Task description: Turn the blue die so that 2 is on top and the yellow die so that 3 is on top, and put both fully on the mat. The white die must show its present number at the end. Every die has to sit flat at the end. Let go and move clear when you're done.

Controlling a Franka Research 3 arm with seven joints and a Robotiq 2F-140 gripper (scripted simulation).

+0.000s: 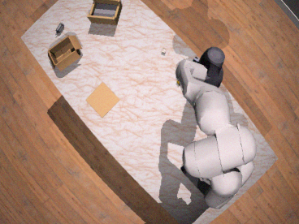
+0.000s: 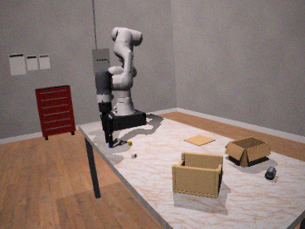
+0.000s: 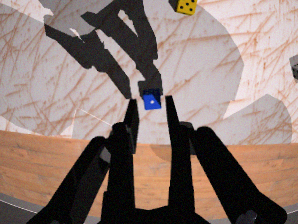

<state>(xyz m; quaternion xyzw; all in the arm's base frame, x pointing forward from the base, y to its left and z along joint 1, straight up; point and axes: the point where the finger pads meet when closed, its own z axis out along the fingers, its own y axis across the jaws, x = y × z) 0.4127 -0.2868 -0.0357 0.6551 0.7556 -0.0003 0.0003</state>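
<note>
The blue die is 5 cm below my hand. From my hand the other things lie so: yellow die 12 cm to the left, 5 cm below, 3 cm ahead; then white die 22 cm ahead, 6 cm to the left, 5 cm below; then tan mat 49 cm to the left, 24 cm ahead, 6 cm below.
</note>
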